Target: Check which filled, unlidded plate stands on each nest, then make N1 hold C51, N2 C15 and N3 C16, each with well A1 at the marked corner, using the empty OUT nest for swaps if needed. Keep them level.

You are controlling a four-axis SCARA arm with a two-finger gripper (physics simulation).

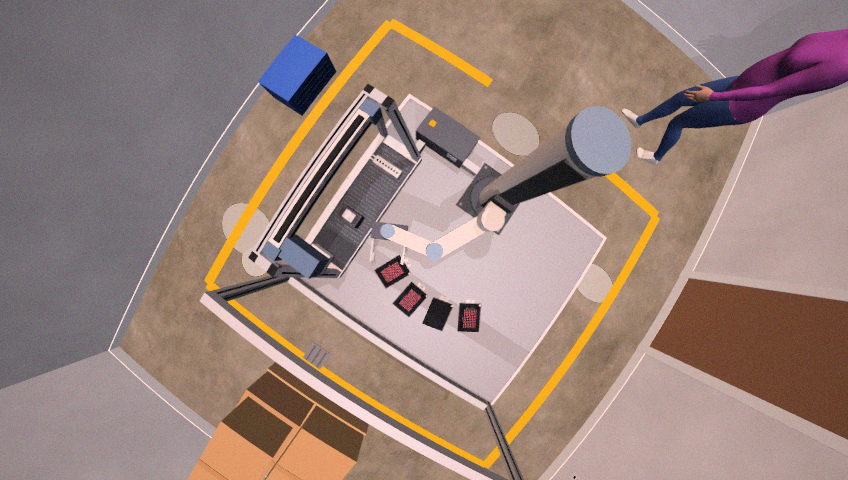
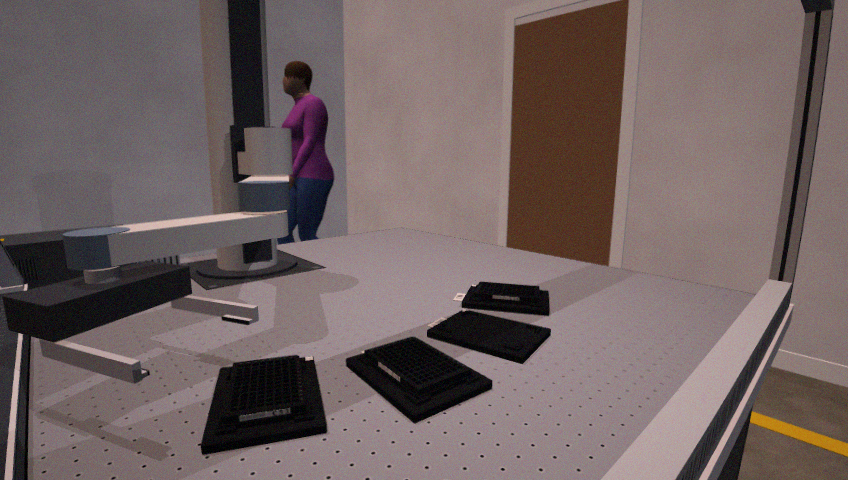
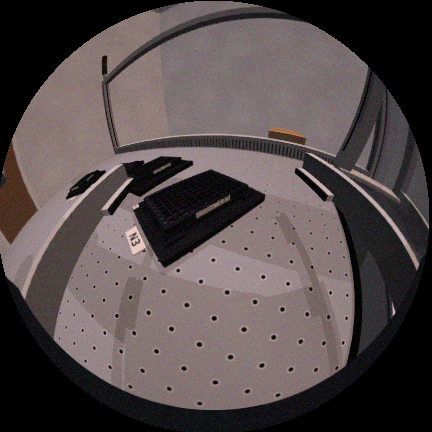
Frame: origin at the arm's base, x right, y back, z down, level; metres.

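Where they show: gripper, fingertip midpoint: (image 1: 386,262) (image 2: 205,339) (image 3: 215,159); arm's base at its link origin: (image 2: 248,270).
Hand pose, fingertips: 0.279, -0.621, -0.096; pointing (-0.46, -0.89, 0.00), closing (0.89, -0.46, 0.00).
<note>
Things, the pixels of their centre, and the offset from my fingertips, as dx, dy, dz. "spot": a spot on its surface instead. Level surfaces: height alone.
- black plate at the middle of its body: (image 2: 266,387) (image 3: 194,194) (image 1: 392,272) -0.051, -0.035, +0.064
- white tag at a spot on its surface: (image 2: 308,358) (image 3: 135,206) spot: -0.131, +0.012, +0.071
- N2 plate at the middle of its body: (image 2: 415,364) (image 3: 151,167) (image 1: 410,300) -0.221, -0.109, +0.064
- N1 plate at the middle of its body: (image 2: 507,292) (image 3: 83,180) (image 1: 469,318) -0.558, -0.009, +0.064
- OUT nest at the middle of its body: (image 2: 489,331) (image 1: 437,314) -0.397, -0.092, +0.074
- pale perforated table at its surface level: dz +0.083
- dark grey box at a spot on its surface: (image 1: 447,135) spot: +0.119, +0.730, -0.032
My gripper (image 1: 389,261) (image 2: 199,344) (image 3: 215,159) is open and empty, with its fingertips at the near side of nest N3, spread wide. A black plate (image 1: 391,271) (image 2: 268,380) (image 3: 192,197) with red wells sits level on N3; its side label is too blurred to read surely. A white tag (image 2: 308,358) (image 3: 136,206) marks a nest corner. The N2 plate (image 1: 410,298) (image 2: 416,364) and the N1 plate (image 1: 469,317) (image 2: 505,290) look level; their codes are unreadable. The OUT nest (image 1: 437,314) (image 2: 489,334) is empty, between N2 and N1.
The pale perforated table (image 1: 529,255) (image 2: 565,416) carries the nests. A liquid-handling machine (image 1: 363,196) stands left of the arm, with a dark grey box (image 1: 447,135) behind. A rail (image 2: 708,380) runs along one table edge. A person (image 1: 779,77) (image 2: 308,130) stands beyond the arm column.
</note>
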